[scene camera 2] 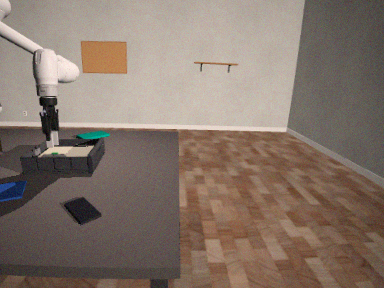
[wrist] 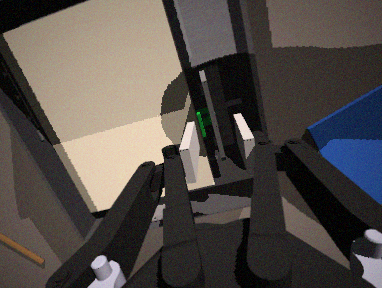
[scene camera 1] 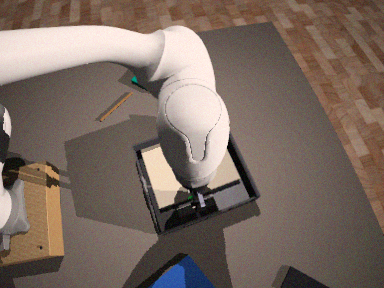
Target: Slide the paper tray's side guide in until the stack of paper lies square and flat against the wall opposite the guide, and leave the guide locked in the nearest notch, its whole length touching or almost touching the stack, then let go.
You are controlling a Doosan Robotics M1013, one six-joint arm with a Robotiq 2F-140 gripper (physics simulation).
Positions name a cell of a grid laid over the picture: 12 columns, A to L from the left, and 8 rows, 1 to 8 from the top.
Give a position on a cream paper stack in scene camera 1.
F6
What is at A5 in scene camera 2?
A dark paper tray.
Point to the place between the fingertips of my gripper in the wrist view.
G4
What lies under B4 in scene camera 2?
My gripper.
